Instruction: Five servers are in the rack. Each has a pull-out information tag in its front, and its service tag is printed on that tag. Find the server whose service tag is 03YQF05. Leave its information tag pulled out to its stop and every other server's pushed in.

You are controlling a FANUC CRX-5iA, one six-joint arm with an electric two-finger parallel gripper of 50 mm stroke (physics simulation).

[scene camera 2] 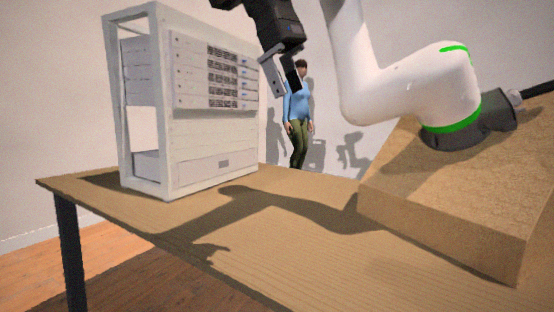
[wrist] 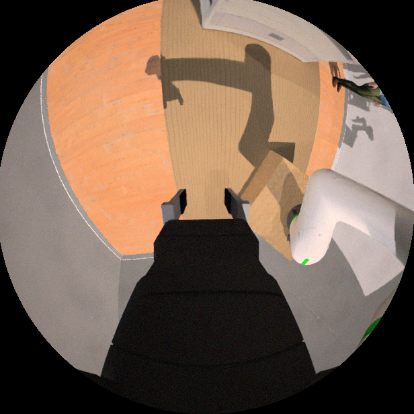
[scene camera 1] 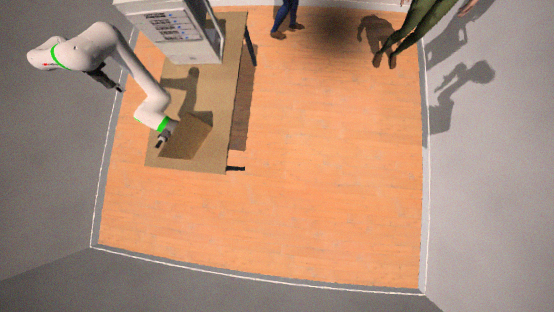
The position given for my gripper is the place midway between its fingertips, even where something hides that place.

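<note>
I can see my gripper (scene camera 2: 290, 93), and the wrist view gives me the same gripper (wrist: 205, 196). There is a white server rack (scene camera 2: 179, 62) here too.
</note>
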